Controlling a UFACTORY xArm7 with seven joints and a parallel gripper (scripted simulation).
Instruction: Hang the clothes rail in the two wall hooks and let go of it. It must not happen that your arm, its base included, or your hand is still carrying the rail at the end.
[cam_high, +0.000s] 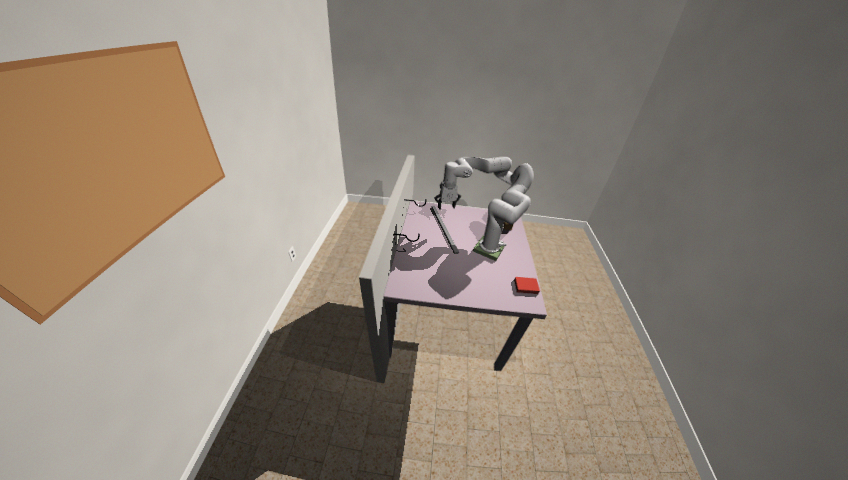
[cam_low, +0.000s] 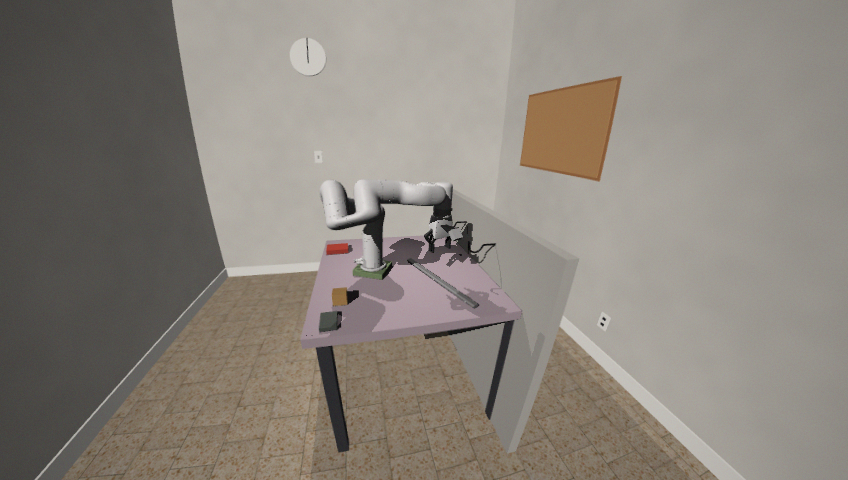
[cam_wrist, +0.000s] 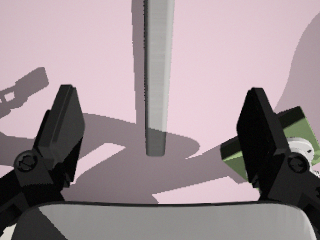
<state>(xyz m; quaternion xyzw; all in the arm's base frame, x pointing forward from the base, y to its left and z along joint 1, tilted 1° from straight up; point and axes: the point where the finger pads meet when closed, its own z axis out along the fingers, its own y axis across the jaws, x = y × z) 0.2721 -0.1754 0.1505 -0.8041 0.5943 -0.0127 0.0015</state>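
Right now my hand is 16 cm above the grey clothes rail. Round my hand: grey wall panel 30 cm ahead, 14 cm to the left, 40 cm below; orange cube 44 cm behind, 6 cm to the right, 14 cm below; dark block 48 cm behind, 18 cm to the right, 16 cm below.
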